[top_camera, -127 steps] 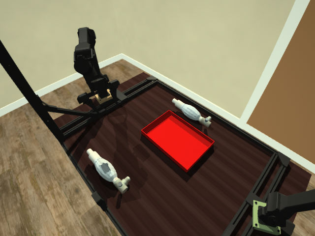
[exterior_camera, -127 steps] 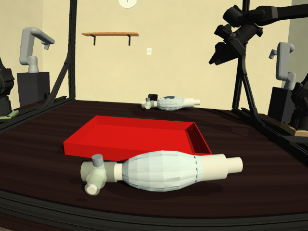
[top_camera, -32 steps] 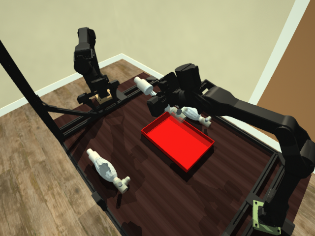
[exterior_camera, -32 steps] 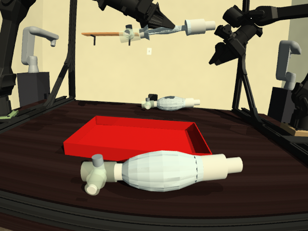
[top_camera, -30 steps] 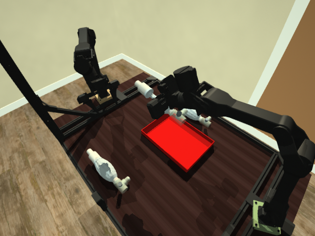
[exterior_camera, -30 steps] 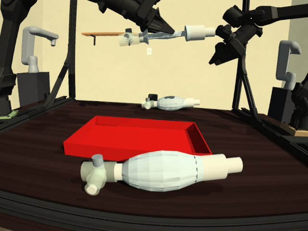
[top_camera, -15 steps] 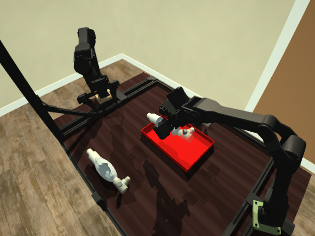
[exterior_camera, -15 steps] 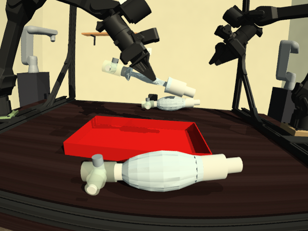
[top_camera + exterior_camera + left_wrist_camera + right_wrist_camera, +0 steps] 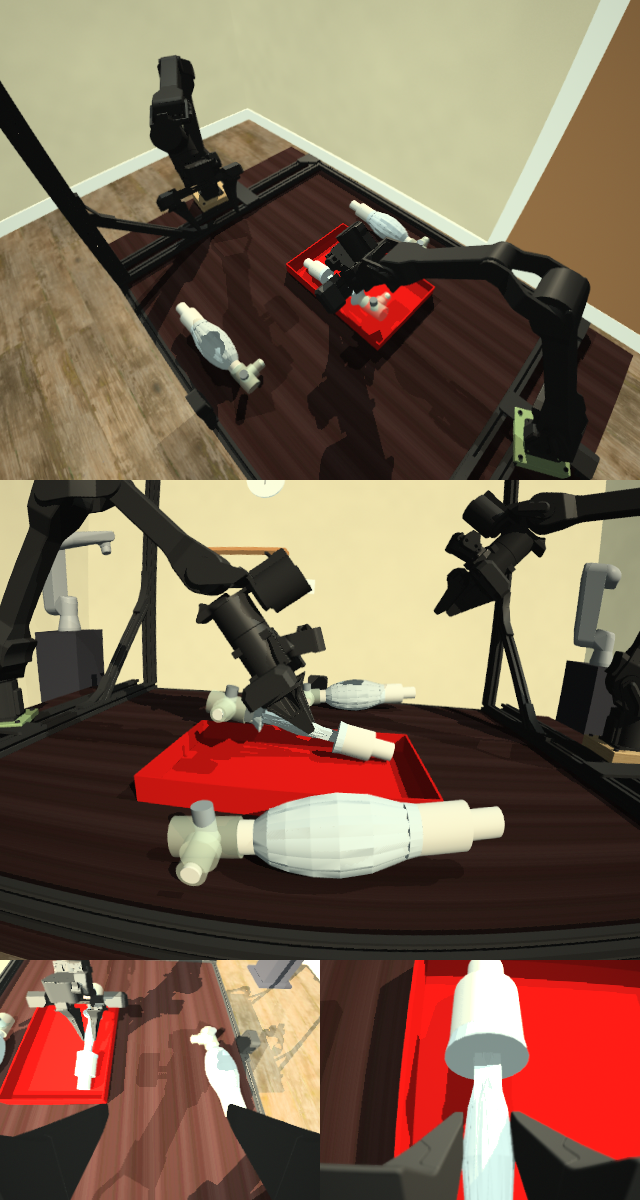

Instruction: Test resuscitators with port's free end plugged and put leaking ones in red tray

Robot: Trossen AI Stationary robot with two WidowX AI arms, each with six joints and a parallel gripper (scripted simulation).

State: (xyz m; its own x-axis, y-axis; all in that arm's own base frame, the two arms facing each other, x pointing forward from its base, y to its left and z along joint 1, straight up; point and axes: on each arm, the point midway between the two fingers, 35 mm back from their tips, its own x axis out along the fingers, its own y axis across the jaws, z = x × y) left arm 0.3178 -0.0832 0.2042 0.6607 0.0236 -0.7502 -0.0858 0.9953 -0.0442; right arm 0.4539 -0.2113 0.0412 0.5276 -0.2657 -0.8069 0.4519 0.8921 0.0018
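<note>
The red tray lies 60 mm ahead of my right hand and 60 mm below it.
</note>
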